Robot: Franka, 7 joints.
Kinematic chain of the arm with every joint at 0, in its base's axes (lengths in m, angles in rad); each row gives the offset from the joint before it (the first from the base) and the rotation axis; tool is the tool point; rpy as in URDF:
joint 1: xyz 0 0 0.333 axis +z
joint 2: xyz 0 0 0 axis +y
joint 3: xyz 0 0 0.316 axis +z
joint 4: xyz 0.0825 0 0 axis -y
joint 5: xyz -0.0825 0 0.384 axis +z
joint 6: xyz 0 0 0 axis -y
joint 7: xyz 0.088 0 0 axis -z
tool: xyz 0 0 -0.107 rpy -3.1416 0 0
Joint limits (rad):
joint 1: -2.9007..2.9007
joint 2: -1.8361..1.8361
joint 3: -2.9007..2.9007
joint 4: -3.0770..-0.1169
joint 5: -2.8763..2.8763
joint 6: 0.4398..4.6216
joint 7: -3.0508..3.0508
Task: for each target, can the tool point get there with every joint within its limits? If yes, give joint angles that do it. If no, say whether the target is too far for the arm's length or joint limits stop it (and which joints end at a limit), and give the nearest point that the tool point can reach.
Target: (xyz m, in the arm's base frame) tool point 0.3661 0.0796 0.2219
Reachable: yes | joints -1.0775 0.5596 1.4263 -2.8388 0.7858 3.7073 2.2403
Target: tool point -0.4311 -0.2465 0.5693
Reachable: yes | joints -1.3290 -0.1879 -1.2984 -1.7357 0.3411 1.2790 1.6804
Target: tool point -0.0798 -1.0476 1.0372
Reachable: no: too far | nearest point -0.0541 -0.7106 0.8106 | short by 0.407 m
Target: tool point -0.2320 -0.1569 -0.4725
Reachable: no: joint limits stop it (at a limit: joint 2) | nearest point -0.2325 -0.1572 -0.3608 | short by 0.112 m
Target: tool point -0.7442 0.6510 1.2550
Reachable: no: too far | nearest point -0.4722 0.4131 0.9181 | short by 0.494 m
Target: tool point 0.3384 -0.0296 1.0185
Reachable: yes | joints -1.1718 -0.0273 1.3884 -0.9259 1.0947 3.7969 2.2025
